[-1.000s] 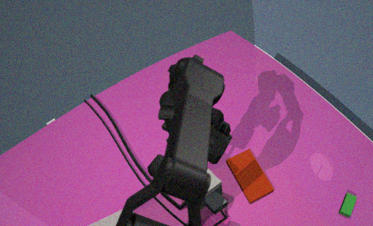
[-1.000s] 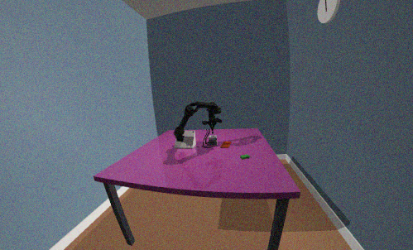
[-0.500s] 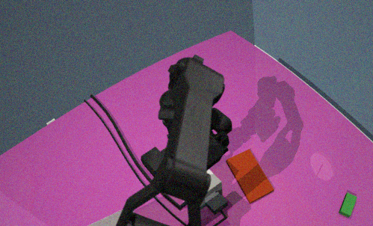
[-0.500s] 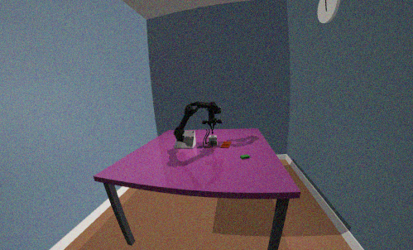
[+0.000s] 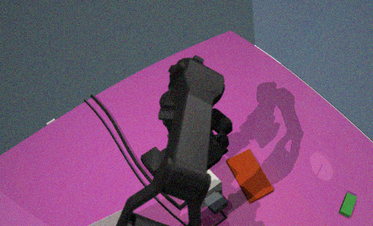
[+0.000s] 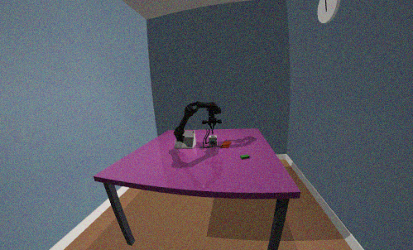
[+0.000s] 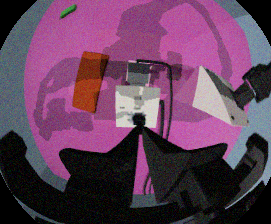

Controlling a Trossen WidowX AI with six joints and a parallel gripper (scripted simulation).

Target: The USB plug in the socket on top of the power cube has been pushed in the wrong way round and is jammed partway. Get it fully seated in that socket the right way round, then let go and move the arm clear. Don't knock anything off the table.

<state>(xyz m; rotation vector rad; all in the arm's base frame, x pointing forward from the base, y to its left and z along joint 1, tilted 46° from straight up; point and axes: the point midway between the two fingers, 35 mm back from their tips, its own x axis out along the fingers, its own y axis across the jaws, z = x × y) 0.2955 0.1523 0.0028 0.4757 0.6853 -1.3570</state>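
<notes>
My gripper tip is now 20 mm above the dark USB plug. Round my gripper tip: small green block: 310 mm ahead, 300 mm to the right, 130 mm below; flat orange-red block: 130 mm ahead, 40 mm to the right, 130 mm below.
</notes>
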